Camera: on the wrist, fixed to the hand. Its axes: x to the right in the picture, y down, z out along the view.
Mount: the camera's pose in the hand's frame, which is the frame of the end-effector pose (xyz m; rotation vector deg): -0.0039 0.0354 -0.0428 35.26 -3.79 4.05
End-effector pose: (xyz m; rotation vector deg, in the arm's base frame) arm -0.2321 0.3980 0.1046 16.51 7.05 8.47
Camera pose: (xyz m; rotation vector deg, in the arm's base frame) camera -0.2465 0.4426 0.0746 52.19 5.17 9.63
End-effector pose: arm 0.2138 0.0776 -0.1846 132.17 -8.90 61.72
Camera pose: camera 0.1708 0.0715 -0.1497 -166.04 -4.91 -69.12
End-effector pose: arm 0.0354 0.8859 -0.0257 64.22 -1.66 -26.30
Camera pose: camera 0.0546 0.9366 -0.0131 97.46 -16.18 -24.90
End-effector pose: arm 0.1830 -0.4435 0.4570 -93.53 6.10 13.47
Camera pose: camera 0.1755 -0.4891 0.4259 -57.82 9.61 15.91
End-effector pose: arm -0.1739 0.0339 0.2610 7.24 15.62 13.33
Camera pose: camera -0.1970 0.0711 0.2266 43.10 15.31 11.93
